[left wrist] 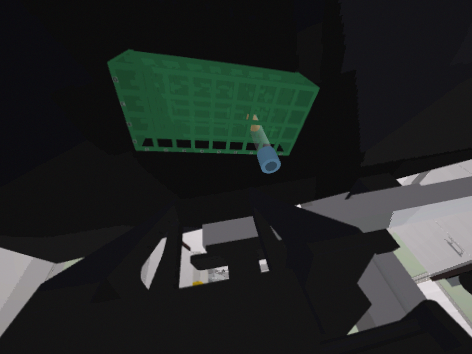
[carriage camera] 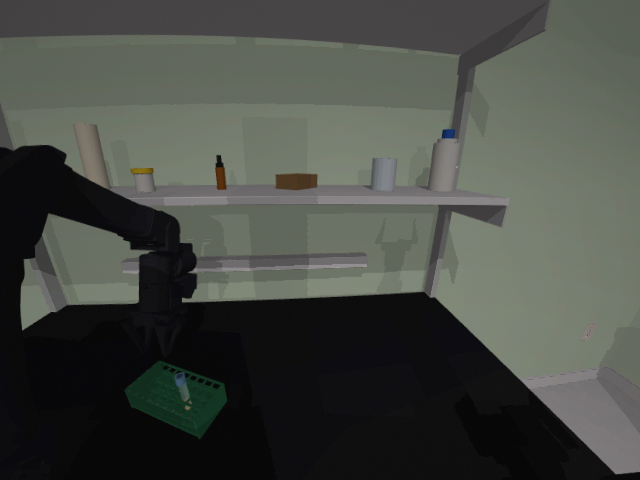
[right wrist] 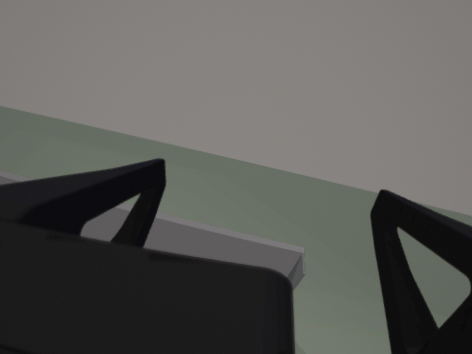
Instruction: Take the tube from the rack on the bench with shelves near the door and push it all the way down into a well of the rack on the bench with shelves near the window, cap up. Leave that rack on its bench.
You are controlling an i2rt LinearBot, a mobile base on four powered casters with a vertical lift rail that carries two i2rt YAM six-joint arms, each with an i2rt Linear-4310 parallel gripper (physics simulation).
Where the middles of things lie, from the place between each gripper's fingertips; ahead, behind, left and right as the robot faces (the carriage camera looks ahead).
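Labels:
Counted from my left hand: clear tube with blue cap (left wrist: pixel 269 162), 9 cm below, 5 cm to the right, 1 cm behind; green tube rack (carriage camera: pixel 155 392), 13 cm below, 1 cm to the right, 1 cm ahead.
My right gripper: 480 mm above the clear tube with blue cap, 220 mm short of it, 630 mm to the right of it. Green tube rack, from my right hand: 520 mm below, 240 mm ahead, 670 mm to the left.

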